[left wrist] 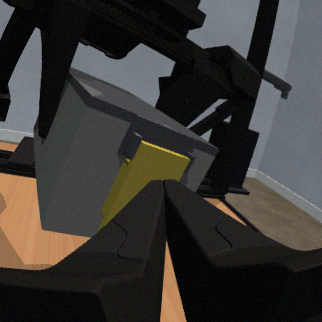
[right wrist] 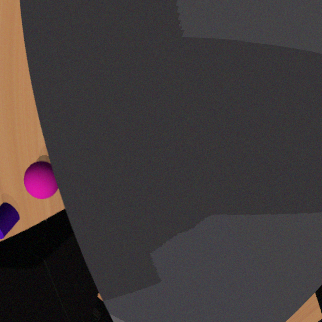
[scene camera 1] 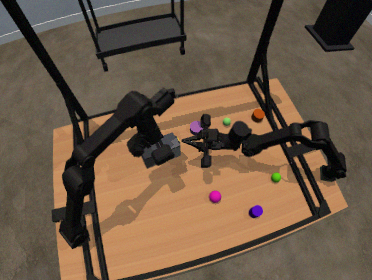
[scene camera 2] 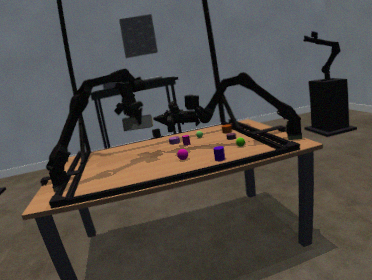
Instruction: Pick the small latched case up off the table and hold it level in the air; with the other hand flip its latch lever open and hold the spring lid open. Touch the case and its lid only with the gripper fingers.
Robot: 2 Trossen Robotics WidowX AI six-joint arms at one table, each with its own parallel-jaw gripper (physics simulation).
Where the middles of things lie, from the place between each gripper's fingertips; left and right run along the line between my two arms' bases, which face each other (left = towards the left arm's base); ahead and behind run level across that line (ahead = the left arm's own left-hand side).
Scene:
Right now the grey latched case (right wrist: pixel 178 143) is 1 cm above my right hand. Also, from my right hand: yellow latch lever (left wrist: pixel 150 162) (6 cm to the left, 2 cm behind); magenta ball (right wrist: pixel 39 181) (17 cm ahead, 16 cm to the left, 14 cm below).
I see the yellow latch lever 10 mm to the right of my left hand and 10 mm below it. Round my left hand: grey latched case: 80 mm to the right, 20 mm ahead; then magenta ball: 190 mm ahead, 150 mm below, 90 mm to the left.

